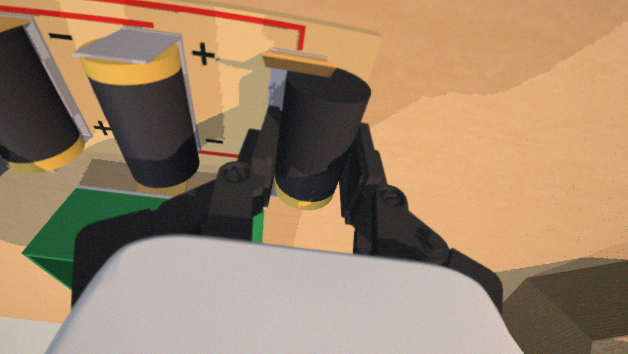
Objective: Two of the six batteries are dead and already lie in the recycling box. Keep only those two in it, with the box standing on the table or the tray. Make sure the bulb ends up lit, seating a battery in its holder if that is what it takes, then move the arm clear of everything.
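Frame: origin at the arm's base, x ahead, y left, z up, level; centimetres.
Seen in the pictures: gripper, fingertip midpoint: [313, 137].
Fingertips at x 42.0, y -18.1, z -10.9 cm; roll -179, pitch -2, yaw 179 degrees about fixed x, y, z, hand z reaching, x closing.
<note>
A point is followed by its place in that frame.
A black battery [320, 135] {x 42.1, y -20.2, z -8.1 cm} with a yellow band at its lower end is between the fingers of my gripper [313, 137] {x 42.0, y -18.1, z -10.9 cm}, which is shut on it. The battery's plain black end is at the top, by the metal and tan end piece of the right holder [277, 87] {x 44.1, y -20.1, z -12.0 cm} on the circuit board [235, 95] {x 46.2, y -19.2, z -12.1 cm}. Whether it is fully seated, I cannot tell. A second battery [145, 120] {x 49.0, y -19.5, z -8.7 cm} lies in the middle holder, its yellow end up by the plus mark. A third battery [37, 100] {x 54.6, y -19.0, z -9.9 cm} lies in the left holder, its yellow end down. The bulb and the recycling box are not identifiable here.
A green block-like object [105, 210] {x 56.2, y -9.2, z -11.1 cm} stands below the board, partly behind my left finger. A dark brown wooden object [575, 300] {x 5.9, y -1.2, z -8.6 cm} is at the lower right. The wooden table [525, 175] {x 24.7, y -15.9, z -13.1 cm} spreads right of the board. A pale surface [25, 335] shows at the lower left.
</note>
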